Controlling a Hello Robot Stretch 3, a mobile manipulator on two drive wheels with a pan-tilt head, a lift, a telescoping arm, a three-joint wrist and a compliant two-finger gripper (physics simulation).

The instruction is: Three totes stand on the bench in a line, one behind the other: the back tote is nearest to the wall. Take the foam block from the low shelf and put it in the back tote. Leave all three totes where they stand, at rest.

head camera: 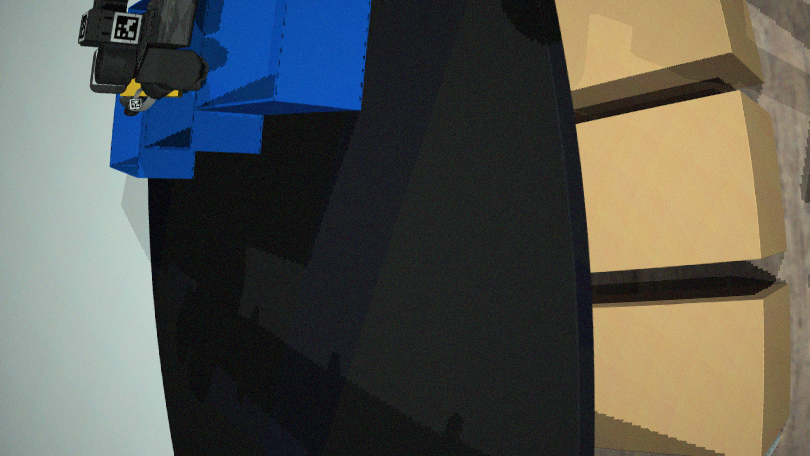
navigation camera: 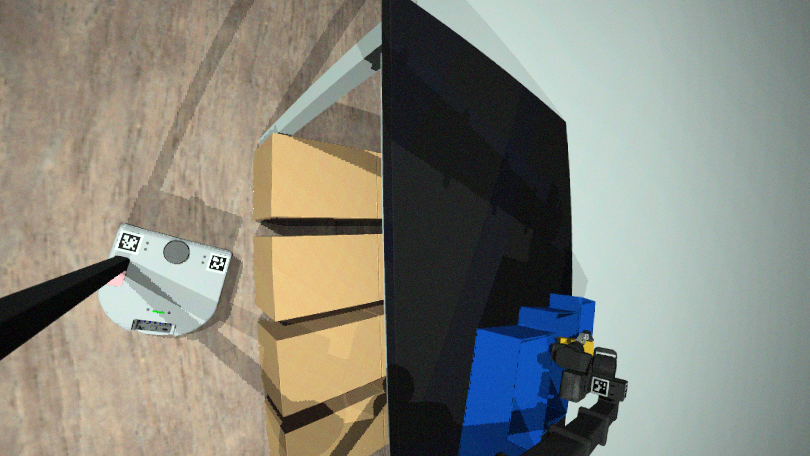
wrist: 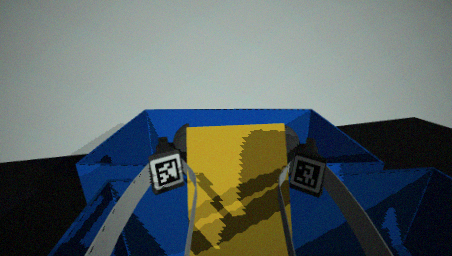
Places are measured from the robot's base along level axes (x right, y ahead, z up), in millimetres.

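Pixels of known places: gripper, fingertip midpoint: (navigation camera: 585, 350) (wrist: 236, 142); robot's base, link origin: (navigation camera: 176, 250).
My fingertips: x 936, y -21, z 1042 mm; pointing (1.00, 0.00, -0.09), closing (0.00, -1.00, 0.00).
Note:
For each thing: its top centre in the pictures, then the offset to it from my fingertips. Level surfaces: height alone.
- yellow foam block, top centre: (wrist: 238, 124) (head camera: 121, 73) (navigation camera: 593, 354) dx -42, dy -1, dz +30 mm
- blue back tote, top centre: (wrist: 229, 128) (head camera: 130, 83) (navigation camera: 584, 345) dx +110, dy +8, dz -28 mm
- middle tote, top centre: (head camera: 175, 41) (navigation camera: 563, 368) dx -105, dy -49, dz -28 mm
- larger-looking front tote, top centre: (navigation camera: 531, 404) dx -301, dy -114, dz -28 mm
- dark bench, surface height: dz -128 mm
My gripper (head camera: 146, 95) (navigation camera: 573, 344) (wrist: 236, 142) is shut on the yellow foam block (head camera: 131, 89) (navigation camera: 588, 346) (wrist: 220, 165), with one finger on each side. The block overlaps the back tote's opening in the wrist view, with the far wall beyond its end. No tote wall covers the block or fingers; the exact height over the rim cannot be told. The blue back tote (head camera: 165, 163) (navigation camera: 586, 317) (wrist: 230, 117) stands nearest the wall. The middle tote (head camera: 229, 134) (navigation camera: 535, 320) and the larger-looking front tote (head camera: 324, 56) (navigation camera: 494, 368) stand upright behind one another.
The totes stand on the dark bench (head camera: 481, 226) (navigation camera: 447, 226), against the pale wall (head camera: 68, 254) (navigation camera: 708, 169) (wrist: 225, 55). Several tan boxes (head camera: 668, 186) (navigation camera: 323, 274) are below the bench's front edge. My base (navigation camera: 170, 288) stands on the wooden floor. The arm (navigation camera: 583, 430) reaches along the wall side.

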